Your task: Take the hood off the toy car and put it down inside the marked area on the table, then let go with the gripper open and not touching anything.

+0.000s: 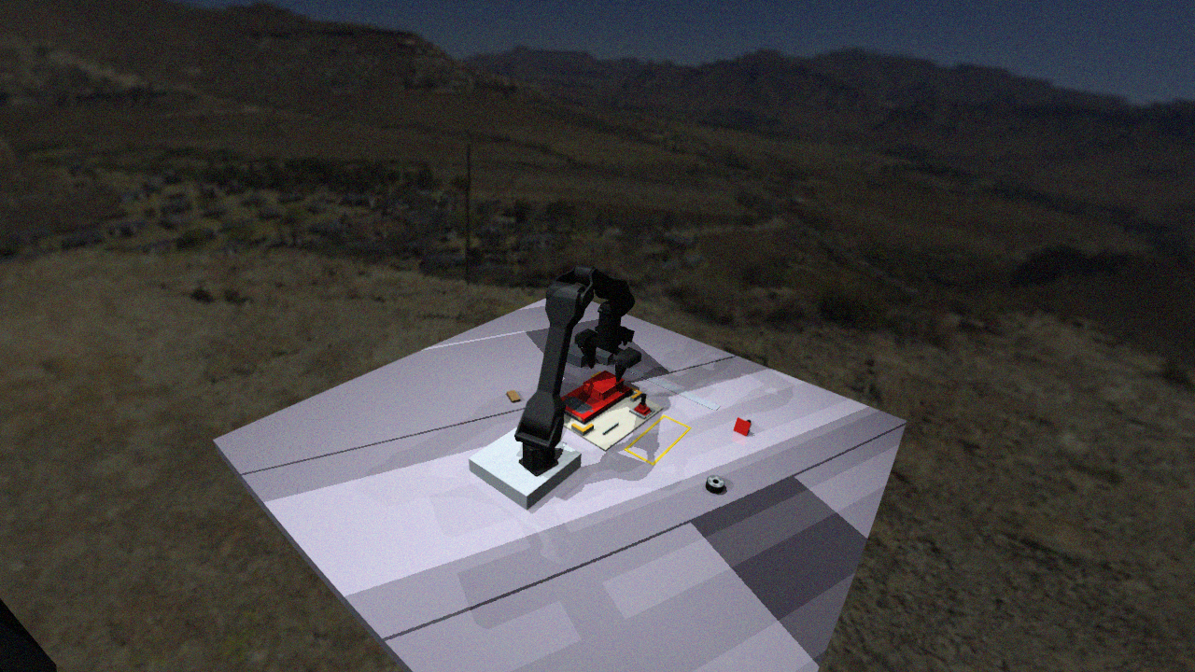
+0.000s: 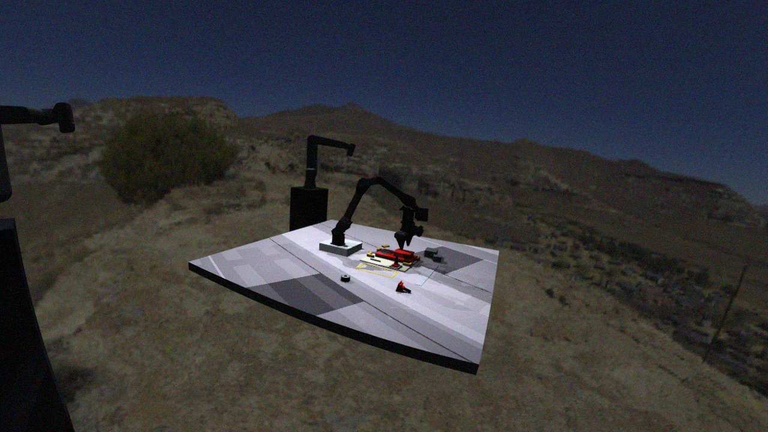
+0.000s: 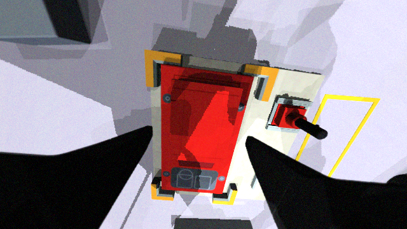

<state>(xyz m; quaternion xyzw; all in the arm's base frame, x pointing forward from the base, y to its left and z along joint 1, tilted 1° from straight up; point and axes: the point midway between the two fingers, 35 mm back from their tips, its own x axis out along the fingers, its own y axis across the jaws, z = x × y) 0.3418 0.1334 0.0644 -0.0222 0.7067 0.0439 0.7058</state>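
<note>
The red hood is 30 mm below my gripper tip. From my gripper tip the other things lie so: wheel (70 mm behind, 420 mm to the right, 60 mm below).
</note>
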